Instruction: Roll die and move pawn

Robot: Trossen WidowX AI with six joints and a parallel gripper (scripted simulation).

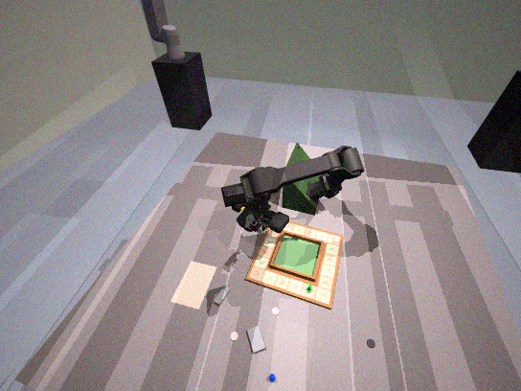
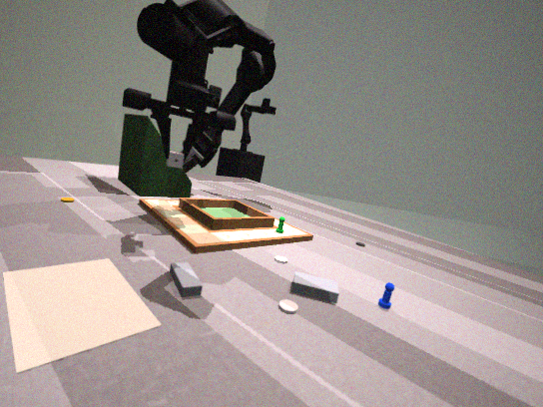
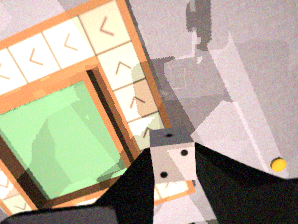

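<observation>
Now: the green pawn 190 mm to the left of my gripper tip, 120 mm ahead of it and 100 mm below it. Also, from my gripper tip: white die (right at my gripper tip); dice tray (140 mm to the left, 120 mm below, 10 mm ahead); yellow disc (170 mm behind, 130 mm to the right, 120 mm below).
</observation>
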